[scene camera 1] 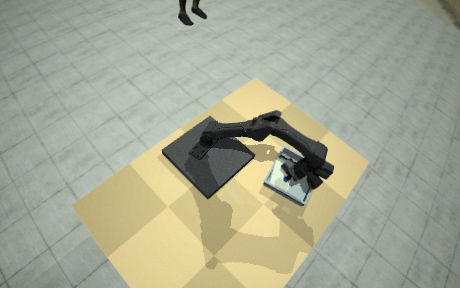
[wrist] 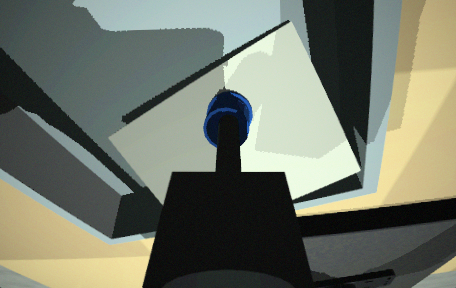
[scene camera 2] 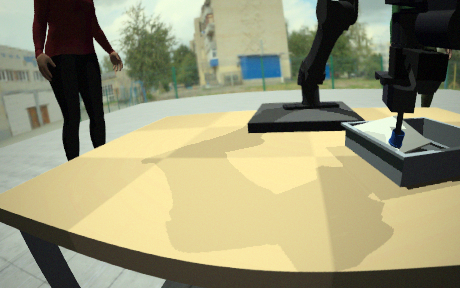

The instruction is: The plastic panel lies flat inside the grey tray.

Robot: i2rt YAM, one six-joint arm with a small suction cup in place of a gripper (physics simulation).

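Pixels of known places: hand, tool point: (scene camera 1: 284, 179) (wrist: 228, 105) (scene camera 2: 394, 147); arm's base, link origin: (scene camera 1: 206, 143) (wrist: 334, 283) (scene camera 2: 311, 106).
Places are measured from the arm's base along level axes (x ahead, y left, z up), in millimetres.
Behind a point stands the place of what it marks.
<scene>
The plastic panel (wrist: 298, 114) @[x 416, y 34, z -7 mm] (scene camera 1: 297, 187) (scene camera 2: 367, 127) @[x 374, y 35, z 10 mm] is a pale, flat square. My suction cup (wrist: 228, 110) (scene camera 1: 286, 179) is blue and presses on the panel's middle, holding it. The panel sits over the inside of the grey tray (scene camera 1: 283, 192) @[x 448, y -8, z 13 mm] (scene camera 2: 357, 143) @[x 407, y -3, z -12 mm] (wrist: 155, 63) @[x 464, y 113, z -32 mm], turned a little against the tray's walls. A dark shadow strip runs along the panel's far edge in the wrist view, so that edge stands a little off the tray floor. In scene camera 2 the panel shows near the level of the tray's rim.
The arm's black base plate (scene camera 1: 223, 171) @[x 158, y -77, z -4 mm] (scene camera 2: 303, 117) @[x 160, y -64, z -5 mm] lies left of the tray on the tan checkered table (scene camera 1: 157, 228) @[x 83, y -463, z -35 mm] (scene camera 2: 200, 200) @[x 541, y -287, z -35 mm]. A person's feet (scene camera 1: 189, 15) stand on the tiled floor beyond the table, and a person (scene camera 2: 94, 86) shows at the left.
</scene>
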